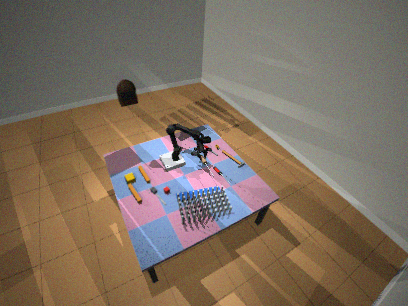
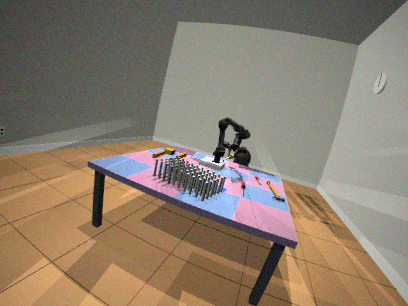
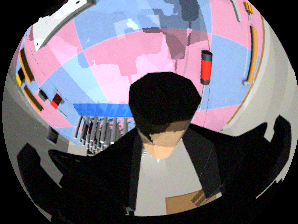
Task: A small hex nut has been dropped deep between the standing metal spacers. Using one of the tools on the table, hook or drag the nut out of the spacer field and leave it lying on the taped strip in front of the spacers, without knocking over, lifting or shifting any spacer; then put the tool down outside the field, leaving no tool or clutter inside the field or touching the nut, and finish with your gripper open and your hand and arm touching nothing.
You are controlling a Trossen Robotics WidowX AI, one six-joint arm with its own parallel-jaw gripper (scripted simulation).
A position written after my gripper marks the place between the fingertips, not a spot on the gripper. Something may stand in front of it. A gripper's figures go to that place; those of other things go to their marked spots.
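My gripper [image 3: 160, 127], 0.10 m from the lens; a blue taped strip [image 3: 92, 109], 0.41 m from the lens.
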